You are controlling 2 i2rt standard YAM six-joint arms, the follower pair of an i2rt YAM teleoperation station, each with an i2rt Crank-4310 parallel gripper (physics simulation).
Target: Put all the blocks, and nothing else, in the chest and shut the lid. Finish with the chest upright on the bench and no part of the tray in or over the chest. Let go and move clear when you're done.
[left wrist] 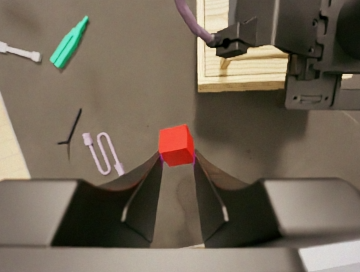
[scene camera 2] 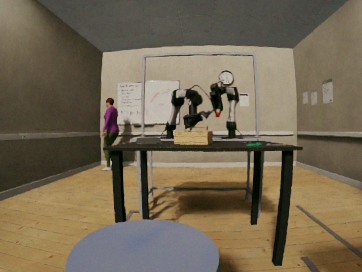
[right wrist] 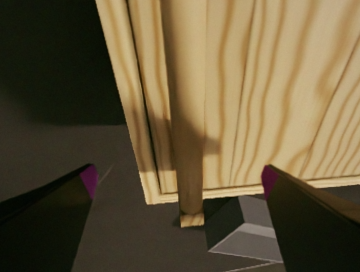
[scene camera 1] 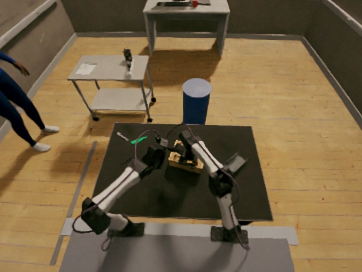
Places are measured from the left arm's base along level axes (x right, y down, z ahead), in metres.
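Pixels of known places: left gripper, fingertip midpoint: [left wrist: 178, 152] [scene camera 2: 217, 114]; right gripper, fingertip midpoint: [scene camera 2: 188, 129] [right wrist: 179, 168] [scene camera 1: 195, 162]; left arm's base at its link origin: [scene camera 2: 231, 138] [scene camera 1: 126, 229]; right arm's base at its link origin: [scene camera 2: 170, 138] [scene camera 1: 229, 235].
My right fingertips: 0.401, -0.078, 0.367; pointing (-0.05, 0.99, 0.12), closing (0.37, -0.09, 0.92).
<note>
Ahead of a thing's pixels: the offset from my right fingertips to its middle, as dx, dy, dz.
The wooden chest {-0.039, +0.036, +0.072} [scene camera 1: 185, 167] [scene camera 2: 192, 138] [left wrist: 242, 86] [right wrist: 280, 100] stands upright on the dark table, its lid lying down, with a bar handle {-0.056, -0.017, +0.023} [right wrist: 191, 125] on top. My left gripper [scene camera 2: 218, 113] [left wrist: 178, 152] is shut on a red block {-0.217, -0.108, -0.036} [left wrist: 176, 145], held above the table beside the chest. My right gripper [right wrist: 179, 168] is open over the chest, the handle's end showing between its fingers in the right wrist view; I cannot tell whether they touch it. The grey tray {+0.278, +0.076, +0.026} [scene camera 1: 235, 164] [right wrist: 250, 237] lies beside the chest. The chest's inside is hidden.
A green tool {-0.394, +0.090, +0.241} [scene camera 1: 139, 140] [scene camera 2: 254, 144] [left wrist: 70, 43], a wrench {-0.528, +0.092, +0.276} [scene camera 1: 122, 136] [left wrist: 20, 52], a black Y-shaped piece {-0.467, +0.079, +0.067} [left wrist: 75, 126] and a lilac cable {-0.421, +0.091, -0.018} [left wrist: 103, 152] lie on the table. My right arm reaches over the chest, close to the left gripper. A blue bin [scene camera 1: 195, 106] stands behind the table.
</note>
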